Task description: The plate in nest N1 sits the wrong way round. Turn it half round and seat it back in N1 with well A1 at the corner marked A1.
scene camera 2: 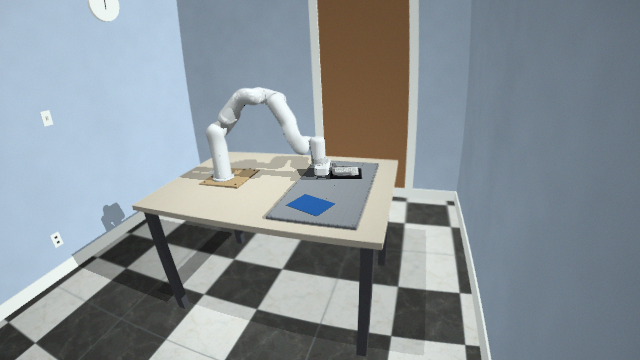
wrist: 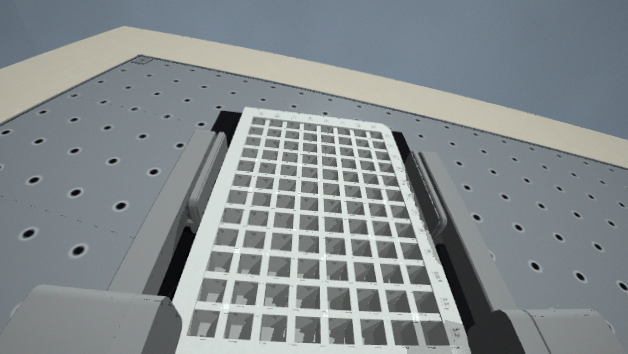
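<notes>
The white 96-well plate (scene camera 2: pixel 346 170) (wrist: pixel 320 200) lies upright and level at the black nest (scene camera 2: pixel 356 176) (wrist: pixel 227 121). In the wrist view its number 12 is at the near right, the letters run along the far edge, and one cut corner is at the far right. The nest's A1 mark is not readable. My gripper (scene camera 2: pixel 339 172) (wrist: pixel 319 186) is shut on the plate, with one pad against each long side. Dark strips of the nest show beside the plate and fingers. The plate's underside is hidden, so I cannot tell whether it is slightly raised.
A grey perforated board (scene camera 2: pixel 345 197) (wrist: pixel 75 175) lies under the nest on the beige table (scene camera 2: pixel 210 202) (wrist: pixel 65 52). A blue square (scene camera 2: pixel 310 205) lies on the board's front part. The arm's base stands on a wooden plate (scene camera 2: pixel 245 177) at the left.
</notes>
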